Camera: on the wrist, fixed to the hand. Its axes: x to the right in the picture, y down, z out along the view.
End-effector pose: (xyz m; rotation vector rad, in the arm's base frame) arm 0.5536 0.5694 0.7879 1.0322 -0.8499 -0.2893
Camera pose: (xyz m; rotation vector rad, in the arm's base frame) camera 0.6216 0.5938 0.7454 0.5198 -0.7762 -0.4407
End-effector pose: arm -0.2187 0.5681 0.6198 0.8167 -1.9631 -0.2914
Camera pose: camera -0.1431 0.5452 0.6479 0.4130 -1.8149 -0.7356
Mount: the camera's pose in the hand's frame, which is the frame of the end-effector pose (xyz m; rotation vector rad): 0.0100 -0.0348 -0.0756 -0.5161 -0.0272 0.0653
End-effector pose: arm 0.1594 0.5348 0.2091 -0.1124 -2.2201 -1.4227
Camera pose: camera 0.1667 0.4513 0.2097 -0.3747 -1.7998 -1.9308
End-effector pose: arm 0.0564 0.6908 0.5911 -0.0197 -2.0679 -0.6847
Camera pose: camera 0.0998 0.6230 0.6143 -0.3890 -1.8547 -1.1626
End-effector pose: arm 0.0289 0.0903 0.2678 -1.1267 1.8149 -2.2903
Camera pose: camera -0.0044 0.1613 0.2974 1.0318 -2.3006 1.6806
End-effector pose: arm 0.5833 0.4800 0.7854 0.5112 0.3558 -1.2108
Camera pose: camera 0.5542 0.5047 0.7108 0.0591 0.6015 -1.0114
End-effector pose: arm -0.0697 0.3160 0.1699 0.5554 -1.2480 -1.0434
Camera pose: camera -0.0102 0.2773 0.1253 0.1024 -0.9593 -1.2623
